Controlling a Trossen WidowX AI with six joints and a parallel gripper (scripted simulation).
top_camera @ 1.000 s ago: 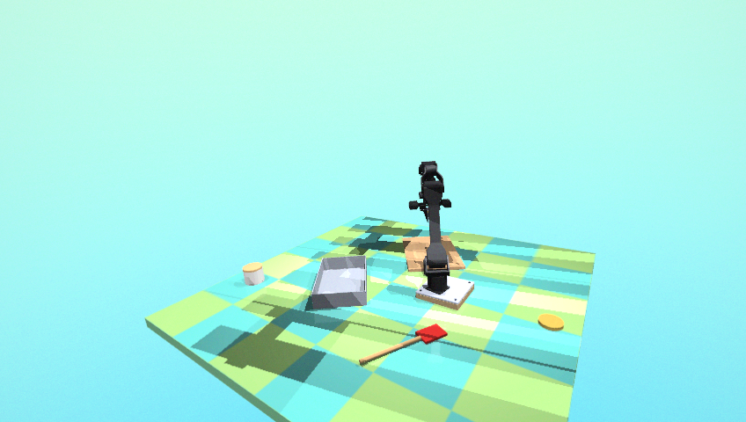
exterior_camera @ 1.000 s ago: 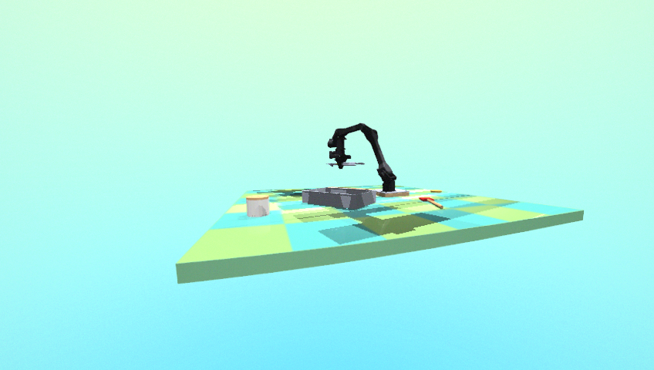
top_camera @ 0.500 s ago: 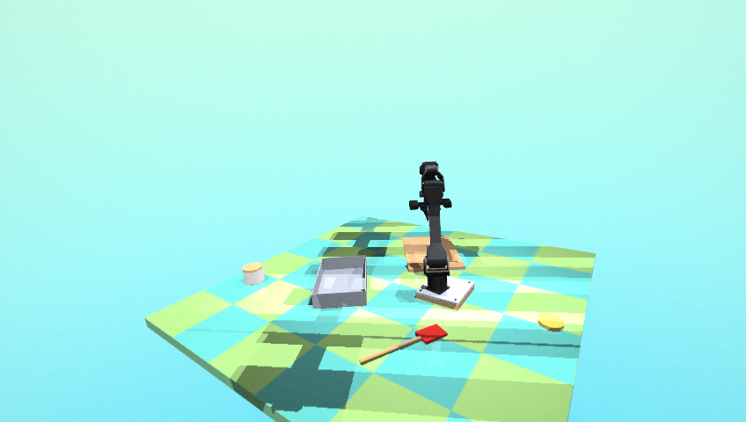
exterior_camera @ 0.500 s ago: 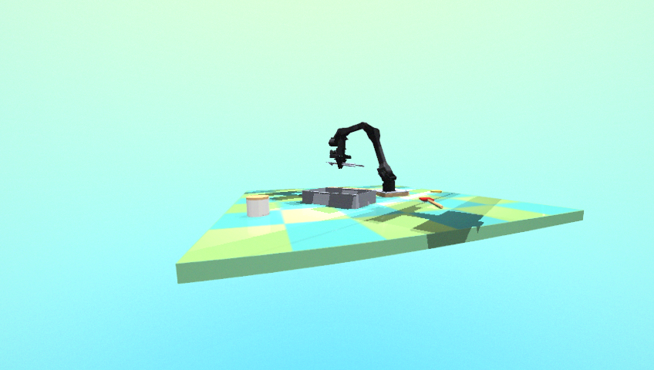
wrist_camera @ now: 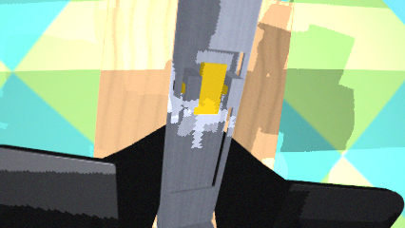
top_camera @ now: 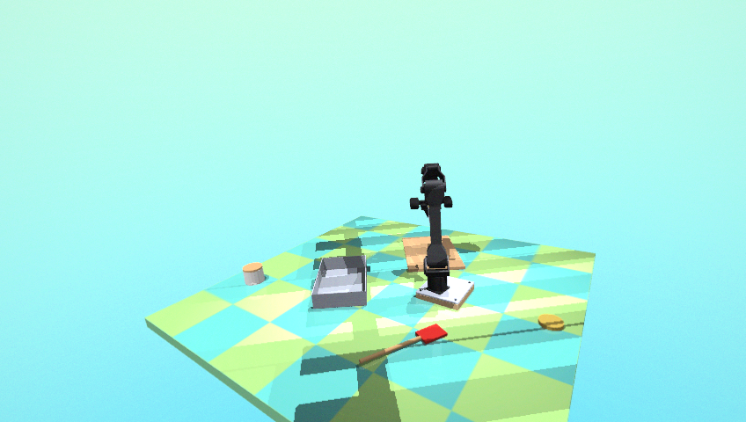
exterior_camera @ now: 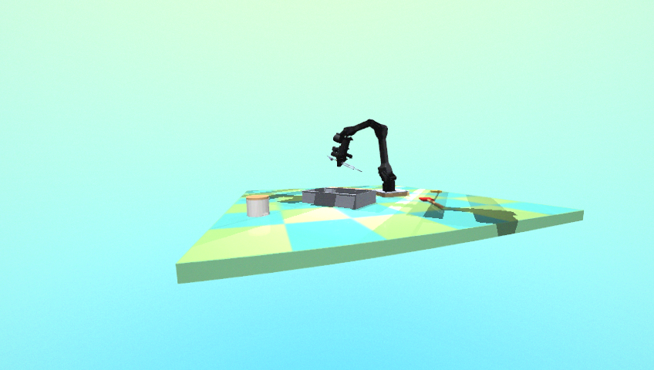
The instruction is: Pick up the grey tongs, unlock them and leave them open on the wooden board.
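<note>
The yellow lock piece is 5 cm above my gripper tip, 2 cm to the right of it and 1 cm ahead of it. The rest, counted from my gripper tip: lidded canister: 70 cm to the left, 40 cm ahead, 14 cm below; wooden board: 17 cm below, 2 cm to the left, 1 cm behind; grey roasting tin: 48 cm to the left, 14 cm below, 7 cm ahead.
</note>
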